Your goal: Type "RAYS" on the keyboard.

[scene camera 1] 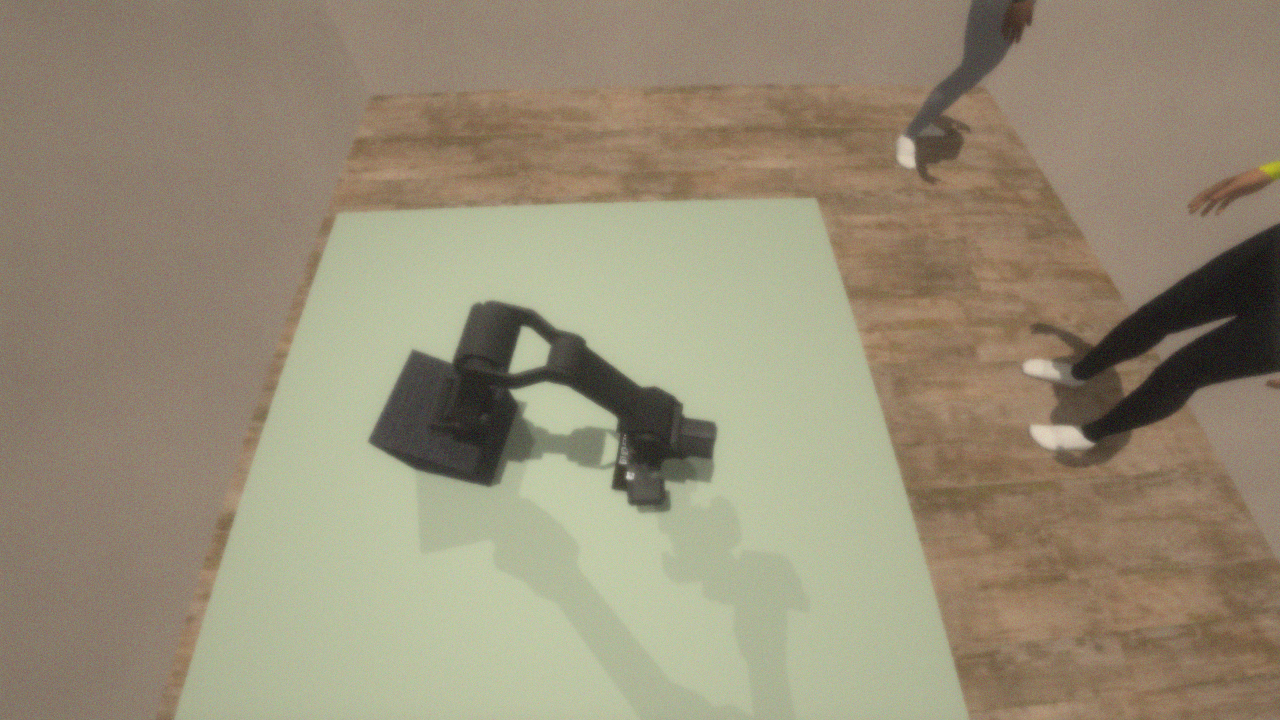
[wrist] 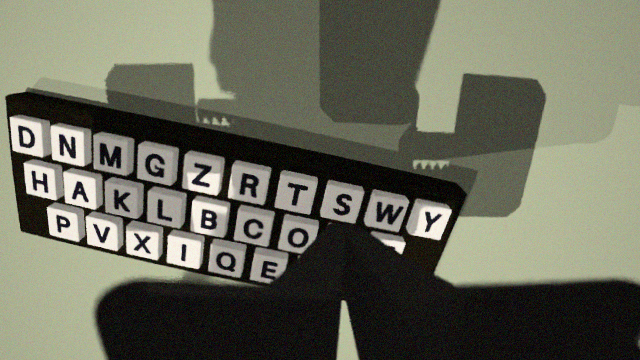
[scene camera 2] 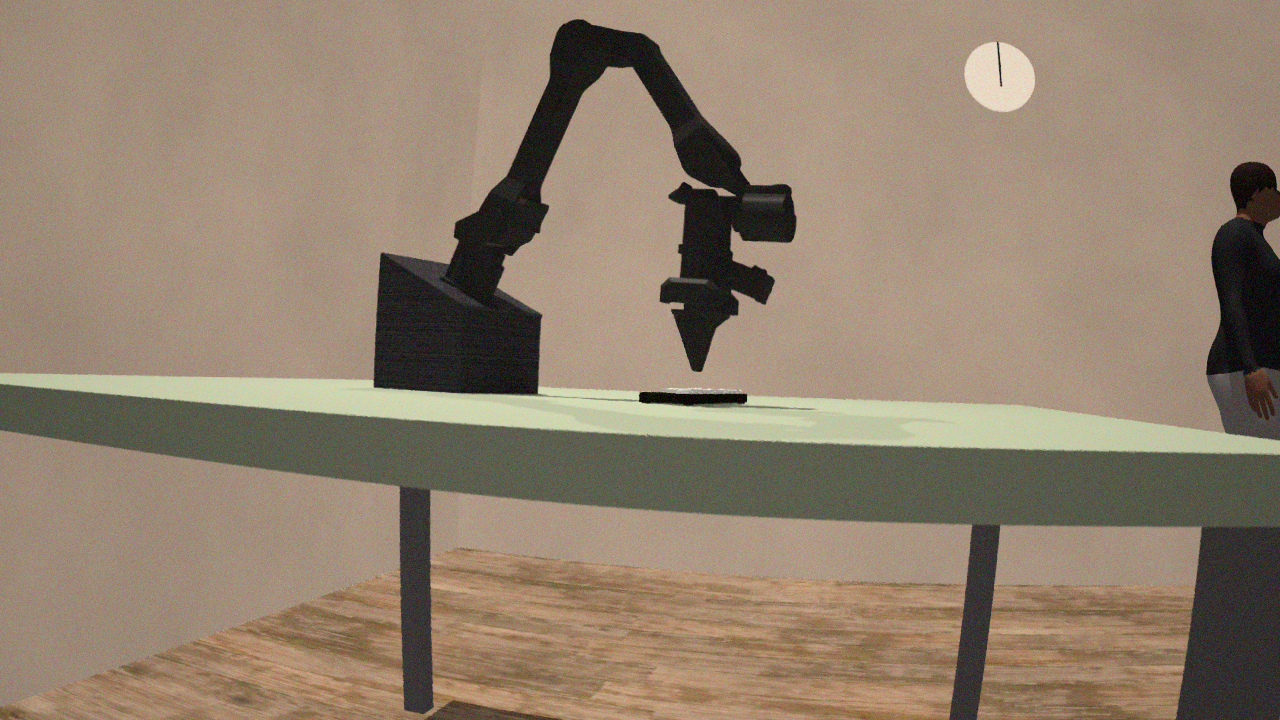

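Where they show: gripper, between the fingertips: (scene camera 1: 641, 461) (wrist: 340, 236) (scene camera 2: 696, 371); arm's base, origin of its link: (scene camera 1: 448, 416) (scene camera 2: 466, 287).
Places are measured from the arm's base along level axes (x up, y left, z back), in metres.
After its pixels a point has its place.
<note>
The black keyboard (scene camera 1: 618, 480) {x -0.129, y -0.149, z -0.266 m} (scene camera 2: 692, 399) {x -0.135, y -0.183, z -0.311 m} (wrist: 60, 107) {x -0.130, y -0.027, z -0.374 m} lies on the table, slanted in the wrist view, with light square keys. The R key (wrist: 249, 184) {x -0.124, y -0.098, z -0.331 m}, S key (wrist: 342, 201) {x -0.124, y -0.132, z -0.318 m} and Y key (wrist: 430, 220) {x -0.124, y -0.166, z -0.303 m} are in its top row; the A key (wrist: 80, 189) {x -0.124, y -0.026, z -0.340 m} is in the middle row at left. My gripper (scene camera 2: 697, 368) {x -0.103, y -0.129, z -0.315 m} (wrist: 340, 236) {x -0.103, y -0.129, z -0.315 m} is shut and empty, pointing down, with a small gap above the keyboard in scene camera 2. In the wrist view its tips show just below the S key and cover keys of the lower rows. The arm hides much of the keyboard in scene camera 1.
The arm stands on a dark wedge-shaped base (scene camera 1: 429, 420) {x 0.084, y -0.038, z 0.002 m} (scene camera 2: 456, 349) {x -0.087, y -0.097, z -0.016 m} on the pale green table (scene camera 1: 716, 268) {x -0.142, y 0.302, z -0.615 m} (scene camera 2: 268, 420) {x -0.150, y -0.670, z -0.038 m}. Two people's legs (scene camera 1: 1172, 313) (scene camera 1: 966, 71) show beyond the table in scene camera 1. Arm shadows fall across the table and keyboard.
</note>
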